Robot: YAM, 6 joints.
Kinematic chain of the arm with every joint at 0, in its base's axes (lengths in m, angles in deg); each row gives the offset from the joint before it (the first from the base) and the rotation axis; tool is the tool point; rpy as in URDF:
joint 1: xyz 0 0 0.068 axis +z
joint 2: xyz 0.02 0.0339 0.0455 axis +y
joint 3: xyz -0.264 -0.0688 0 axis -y
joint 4: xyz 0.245 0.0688 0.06 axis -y
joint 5: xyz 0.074 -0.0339 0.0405 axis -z
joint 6: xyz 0.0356 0 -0.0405 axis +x
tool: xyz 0 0 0 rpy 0 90 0
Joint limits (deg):
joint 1: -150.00..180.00
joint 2: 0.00..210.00
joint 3: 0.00..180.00
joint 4: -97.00..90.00
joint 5: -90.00..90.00
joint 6: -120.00..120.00
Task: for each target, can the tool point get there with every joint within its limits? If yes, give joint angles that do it. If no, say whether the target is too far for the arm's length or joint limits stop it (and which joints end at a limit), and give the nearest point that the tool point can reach.
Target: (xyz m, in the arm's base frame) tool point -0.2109 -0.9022 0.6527
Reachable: no: too far | nearest point -0.1270 -0.5432 0.4334 | short by 0.429 m
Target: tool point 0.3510 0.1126 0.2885
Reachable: yes | joints 12.89 95.68 58.48 45.23 -62.20 -92.18
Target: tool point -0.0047 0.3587 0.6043
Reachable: yes | joints -87.80 50.35 156.79 33.69 -14.68 -37.19
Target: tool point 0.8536 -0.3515 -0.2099
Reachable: no: too far | nearest point 0.5633 -0.2320 -0.0975 | short by 0.333 m
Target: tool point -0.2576 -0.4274 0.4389
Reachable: yes | joints 55.87 28.80 157.52 24.14 48.24 -91.23
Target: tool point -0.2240 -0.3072 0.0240
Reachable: yes | joints -122.58 129.35 62.83 -0.45 40.90 -13.36
